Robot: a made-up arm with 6 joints.
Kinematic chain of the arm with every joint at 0, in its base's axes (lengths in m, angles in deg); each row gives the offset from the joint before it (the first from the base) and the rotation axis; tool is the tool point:
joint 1: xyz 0 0 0.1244 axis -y
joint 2: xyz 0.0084 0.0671 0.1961 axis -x
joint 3: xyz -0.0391 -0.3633 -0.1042 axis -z
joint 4: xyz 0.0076 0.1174 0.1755 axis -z
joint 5: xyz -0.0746 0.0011 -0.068 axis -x
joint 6: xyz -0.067 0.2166 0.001 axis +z
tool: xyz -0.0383 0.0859 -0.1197
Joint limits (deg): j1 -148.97..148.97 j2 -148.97..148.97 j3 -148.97..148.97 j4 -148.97..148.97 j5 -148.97..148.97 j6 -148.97..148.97
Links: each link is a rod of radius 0.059 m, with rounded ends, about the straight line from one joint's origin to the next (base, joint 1, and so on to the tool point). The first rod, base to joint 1, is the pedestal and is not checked.
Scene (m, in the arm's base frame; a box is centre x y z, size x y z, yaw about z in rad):
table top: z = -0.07
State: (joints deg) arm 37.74 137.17 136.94 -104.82 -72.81 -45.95
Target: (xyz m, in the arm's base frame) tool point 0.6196 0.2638 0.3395
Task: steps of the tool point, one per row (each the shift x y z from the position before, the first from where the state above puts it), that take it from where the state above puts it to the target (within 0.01 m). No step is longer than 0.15 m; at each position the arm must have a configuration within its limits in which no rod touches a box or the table.
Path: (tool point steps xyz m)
1: 0.0721 -0.0206 0.0669
2: 0.0973 -0.0170 0.0508
3: 0.1161 -0.0169 0.0281
4: 0.1276 -0.0207 0.0002
5: 0.1306 -0.0286 -0.0311
6: 0.1241 -0.0400 -0.0639

